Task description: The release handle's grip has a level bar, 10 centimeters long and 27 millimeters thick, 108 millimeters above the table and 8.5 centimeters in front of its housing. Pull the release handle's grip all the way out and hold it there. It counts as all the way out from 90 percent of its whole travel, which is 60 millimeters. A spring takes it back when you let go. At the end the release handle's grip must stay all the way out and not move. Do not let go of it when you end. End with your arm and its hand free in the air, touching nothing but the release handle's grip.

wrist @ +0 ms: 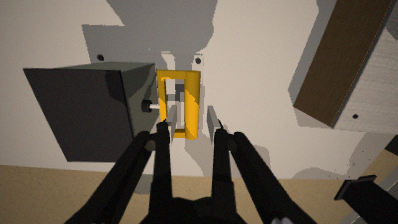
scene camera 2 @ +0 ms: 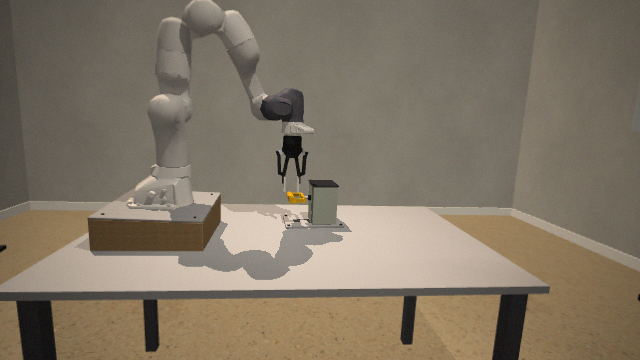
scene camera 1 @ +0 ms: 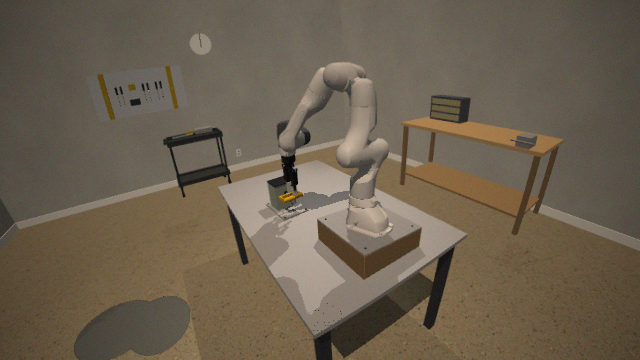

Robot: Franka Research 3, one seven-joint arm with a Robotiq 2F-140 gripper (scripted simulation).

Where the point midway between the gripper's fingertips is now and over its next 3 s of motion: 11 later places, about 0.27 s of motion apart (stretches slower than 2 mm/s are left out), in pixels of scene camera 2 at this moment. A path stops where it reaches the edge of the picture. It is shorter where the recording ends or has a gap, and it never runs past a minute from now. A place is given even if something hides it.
The gripper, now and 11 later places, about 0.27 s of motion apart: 290, 191; 290, 191; 290, 192; 290, 194; 290, 197; 290, 199; 289, 202; 290, 203; 290, 204; 290, 204; 290, 204; 290, 204
